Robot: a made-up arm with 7 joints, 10 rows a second.
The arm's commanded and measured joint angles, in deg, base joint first. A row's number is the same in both.
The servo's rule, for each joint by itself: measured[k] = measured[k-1] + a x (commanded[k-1-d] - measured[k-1]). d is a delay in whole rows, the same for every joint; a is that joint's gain. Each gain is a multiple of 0.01, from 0.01 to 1. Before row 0 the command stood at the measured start. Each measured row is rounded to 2 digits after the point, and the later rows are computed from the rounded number. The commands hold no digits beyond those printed.
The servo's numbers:
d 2
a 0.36 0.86 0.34 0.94 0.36 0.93 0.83
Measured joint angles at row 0: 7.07 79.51 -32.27 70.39 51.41 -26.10 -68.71
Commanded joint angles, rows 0 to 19: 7.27 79.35 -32.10 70.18 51.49 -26.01 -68.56; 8.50 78.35 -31.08 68.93 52.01 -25.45 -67.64; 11.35 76.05 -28.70 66.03 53.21 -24.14 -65.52; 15.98 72.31 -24.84 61.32 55.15 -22.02 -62.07; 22.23 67.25 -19.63 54.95 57.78 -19.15 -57.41; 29.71 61.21 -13.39 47.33 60.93 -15.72 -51.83; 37.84 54.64 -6.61 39.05 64.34 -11.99 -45.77; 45.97 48.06 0.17 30.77 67.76 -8.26 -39.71; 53.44 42.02 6.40 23.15 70.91 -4.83 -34.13; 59.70 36.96 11.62 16.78 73.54 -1.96 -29.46; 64.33 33.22 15.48 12.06 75.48 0.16 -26.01; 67.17 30.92 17.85 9.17 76.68 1.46 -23.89; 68.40 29.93 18.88 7.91 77.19 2.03 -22.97; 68.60 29.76 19.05 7.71 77.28 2.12 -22.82; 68.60 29.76 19.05 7.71 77.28 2.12 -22.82; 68.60 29.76 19.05 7.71 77.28 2.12 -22.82; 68.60 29.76 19.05 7.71 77.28 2.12 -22.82; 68.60 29.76 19.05 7.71 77.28 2.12 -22.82; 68.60 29.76 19.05 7.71 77.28 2.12 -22.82; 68.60 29.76 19.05 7.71 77.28 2.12 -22.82
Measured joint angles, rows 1 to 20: 7.07 79.51 -32.27 70.39 51.41 -26.10 -68.71; 7.07 79.51 -32.27 70.39 51.41 -26.10 -68.71; 7.14 79.37 -32.21 70.19 51.44 -26.02 -68.59; 7.63 78.49 -31.83 69.01 51.65 -25.49 -67.80; 8.97 76.39 -30.77 66.21 52.21 -24.23 -65.91; 11.49 72.88 -28.75 61.61 53.27 -22.17 -62.72; 15.36 68.04 -25.65 55.35 54.89 -19.36 -58.31; 20.53 62.17 -21.48 47.81 57.06 -15.97 -52.93; 26.76 55.69 -16.42 39.58 59.68 -12.27 -46.99; 33.68 49.13 -10.78 31.30 62.59 -8.54 -40.95; 40.79 43.02 -4.94 23.64 65.59 -5.09 -35.29; 47.60 37.81 0.69 17.19 68.45 -2.18 -30.45; 53.62 33.86 5.72 12.37 70.98 0.00 -26.76; 58.50 31.33 9.84 9.36 73.03 1.36 -24.38; 62.06 30.13 12.91 8.00 74.53 1.98 -23.21; 64.41 29.81 15.00 7.73 75.52 2.11 -22.89; 65.92 29.77 16.38 7.71 76.15 2.12 -22.83; 66.88 29.76 17.29 7.71 76.56 2.12 -22.82; 67.50 29.76 17.89 7.71 76.82 2.12 -22.82; 67.90 29.76 18.28 7.71 76.99 2.12 -22.82
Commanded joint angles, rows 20 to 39: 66.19 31.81 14.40 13.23 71.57 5.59 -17.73; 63.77 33.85 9.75 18.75 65.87 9.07 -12.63; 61.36 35.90 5.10 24.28 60.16 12.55 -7.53; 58.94 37.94 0.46 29.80 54.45 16.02 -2.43; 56.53 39.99 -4.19 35.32 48.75 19.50 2.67; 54.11 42.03 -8.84 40.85 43.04 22.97 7.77; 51.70 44.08 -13.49 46.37 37.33 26.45 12.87; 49.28 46.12 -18.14 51.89 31.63 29.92 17.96; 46.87 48.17 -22.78 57.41 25.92 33.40 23.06; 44.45 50.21 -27.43 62.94 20.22 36.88 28.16; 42.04 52.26 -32.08 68.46 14.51 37.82 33.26; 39.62 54.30 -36.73 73.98 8.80 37.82 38.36; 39.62 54.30 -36.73 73.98 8.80 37.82 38.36; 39.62 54.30 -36.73 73.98 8.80 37.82 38.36; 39.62 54.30 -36.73 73.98 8.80 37.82 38.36; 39.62 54.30 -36.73 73.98 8.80 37.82 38.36; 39.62 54.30 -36.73 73.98 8.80 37.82 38.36; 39.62 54.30 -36.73 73.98 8.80 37.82 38.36; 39.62 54.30 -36.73 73.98 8.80 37.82 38.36; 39.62 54.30 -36.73 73.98 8.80 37.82 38.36
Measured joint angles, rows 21 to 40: 68.15 29.76 18.54 7.71 77.09 2.12 -22.82; 68.31 29.76 18.71 7.71 77.16 2.12 -22.82; 67.55 31.52 17.24 12.90 75.15 5.35 -18.60; 66.19 33.52 14.69 18.40 71.81 8.81 -13.64; 64.45 35.57 11.43 23.93 67.62 12.29 -8.57; 62.47 37.61 7.70 29.45 62.88 15.76 -3.47; 60.33 39.66 3.66 34.97 57.79 19.24 1.63; 58.09 41.70 -0.59 40.50 52.48 22.71 6.73; 55.79 43.75 -4.98 46.02 47.03 26.19 11.83; 53.45 45.79 -9.45 51.54 41.49 29.66 16.92; 51.08 47.84 -13.98 57.06 35.88 33.14 22.02; 48.69 49.88 -18.55 62.59 30.24 36.62 27.12; 46.30 51.93 -23.15 68.11 24.58 37.74 32.22; 43.90 53.97 -27.77 73.63 18.90 37.81 37.32; 42.36 54.25 -30.82 73.96 15.26 37.82 38.18; 41.37 54.29 -32.83 73.98 12.93 37.82 38.33; 40.74 54.30 -34.16 73.98 11.44 37.82 38.35; 40.34 54.30 -35.03 73.98 10.49 37.82 38.36; 40.08 54.30 -35.61 73.98 9.88 37.82 38.36; 39.91 54.30 -35.99 73.98 9.49 37.82 38.36
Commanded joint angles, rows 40 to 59: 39.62 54.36 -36.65 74.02 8.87 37.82 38.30; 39.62 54.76 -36.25 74.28 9.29 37.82 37.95; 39.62 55.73 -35.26 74.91 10.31 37.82 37.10; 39.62 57.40 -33.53 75.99 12.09 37.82 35.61; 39.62 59.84 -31.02 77.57 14.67 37.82 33.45; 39.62 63.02 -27.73 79.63 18.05 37.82 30.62; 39.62 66.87 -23.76 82.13 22.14 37.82 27.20; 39.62 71.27 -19.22 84.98 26.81 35.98 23.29; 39.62 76.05 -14.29 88.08 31.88 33.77 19.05; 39.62 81.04 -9.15 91.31 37.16 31.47 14.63; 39.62 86.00 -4.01 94.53 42.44 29.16 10.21; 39.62 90.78 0.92 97.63 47.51 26.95 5.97; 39.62 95.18 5.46 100.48 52.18 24.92 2.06; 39.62 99.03 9.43 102.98 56.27 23.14 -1.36; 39.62 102.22 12.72 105.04 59.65 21.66 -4.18; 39.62 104.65 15.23 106.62 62.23 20.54 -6.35; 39.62 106.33 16.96 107.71 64.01 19.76 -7.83; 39.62 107.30 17.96 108.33 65.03 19.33 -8.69; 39.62 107.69 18.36 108.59 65.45 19.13 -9.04; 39.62 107.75 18.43 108.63 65.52 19.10 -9.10
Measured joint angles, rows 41 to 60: 39.81 54.30 -36.24 73.98 9.24 37.82 38.36; 39.74 54.30 -36.41 73.98 9.08 37.82 38.36; 39.70 54.35 -36.49 74.02 9.00 37.82 38.31; 39.67 54.70 -36.41 74.26 9.10 37.82 38.01; 39.65 55.59 -36.02 74.87 9.54 37.82 37.25; 39.64 57.15 -35.17 75.92 10.46 37.82 35.89; 39.63 59.46 -33.76 77.47 11.98 37.82 33.86; 39.63 62.52 -31.71 79.50 14.17 37.82 31.17; 39.63 66.26 -29.01 81.97 17.04 37.82 27.87; 39.63 70.57 -25.68 84.80 20.56 36.11 24.07; 39.63 75.28 -21.81 87.88 24.64 33.93 19.90; 39.63 80.23 -17.51 91.10 29.15 31.64 15.53; 39.63 85.19 -12.92 94.32 33.93 29.33 11.11; 39.63 90.00 -8.21 97.43 38.82 27.12 6.84; 39.63 94.45 -3.56 100.30 43.63 25.07 2.87; 39.63 98.39 0.86 102.82 48.18 23.28 -0.64; 39.63 101.68 4.89 104.91 52.31 21.77 -3.58; 39.63 104.23 8.41 106.52 55.88 20.63 -5.88; 39.63 106.04 11.32 107.64 58.81 19.82 -7.50; 39.63 107.12 13.58 108.29 61.05 19.36 -8.49
